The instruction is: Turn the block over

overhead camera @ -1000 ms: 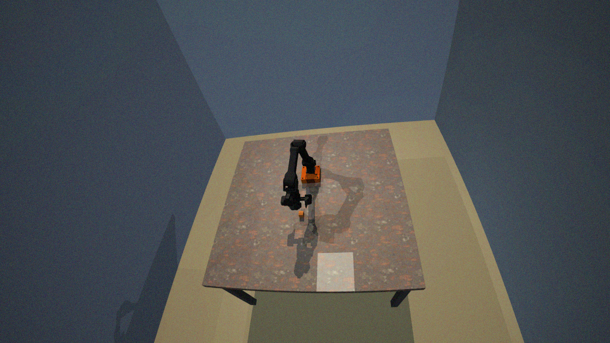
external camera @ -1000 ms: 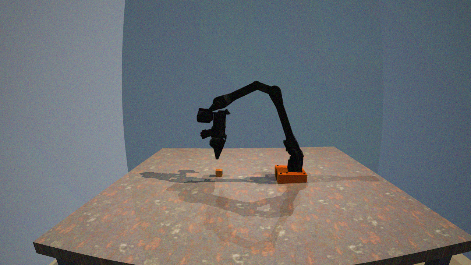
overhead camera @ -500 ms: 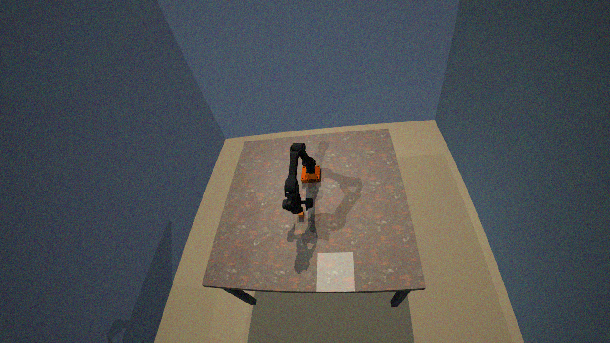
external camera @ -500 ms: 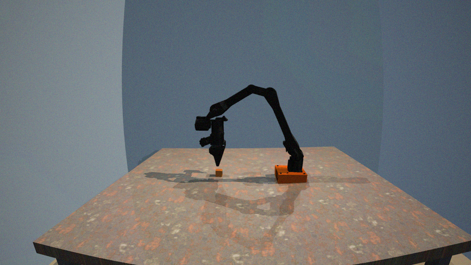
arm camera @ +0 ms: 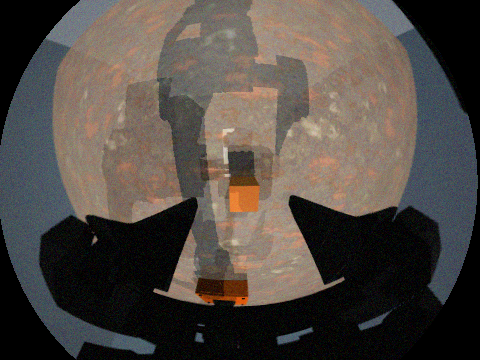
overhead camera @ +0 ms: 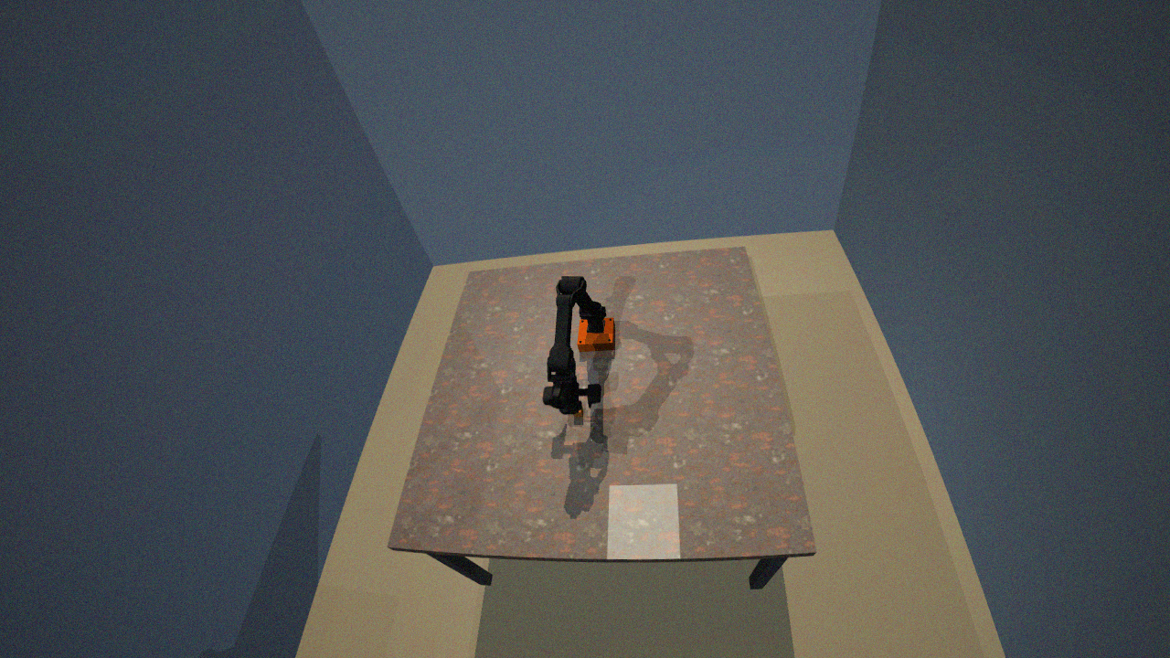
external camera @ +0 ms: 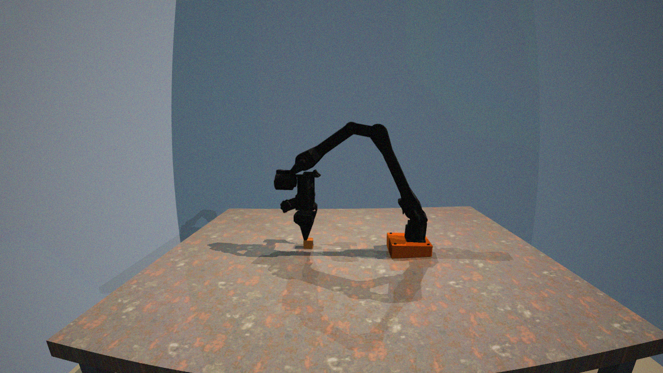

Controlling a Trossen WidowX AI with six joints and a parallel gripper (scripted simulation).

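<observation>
Now: the block 1 cm behind my gripper tip and 3 cm below it.
</observation>
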